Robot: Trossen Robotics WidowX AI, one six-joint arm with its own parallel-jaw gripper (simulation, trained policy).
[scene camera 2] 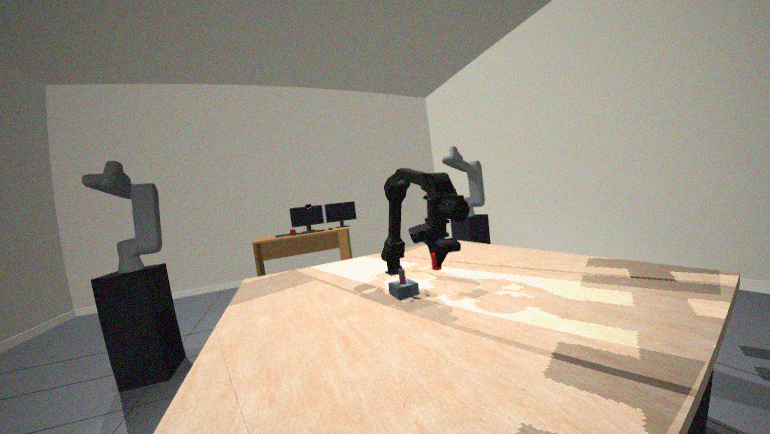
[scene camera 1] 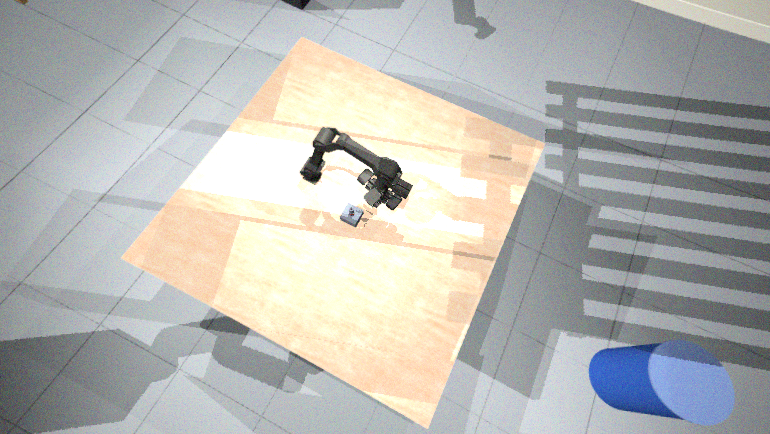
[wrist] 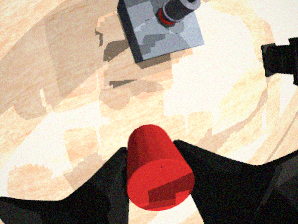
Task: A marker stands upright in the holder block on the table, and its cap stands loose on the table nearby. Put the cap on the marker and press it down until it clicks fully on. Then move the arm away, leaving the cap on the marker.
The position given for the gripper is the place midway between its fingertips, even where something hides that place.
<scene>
In view: the gripper (scene camera 2: 436, 264) and a red cap (wrist: 158, 177).
The gripper shows as well in scene camera 1 (scene camera 1: 376, 196) and in the wrist view (wrist: 150, 149). Scene camera 1 misses the red cap, which is hidden by the gripper.
</scene>
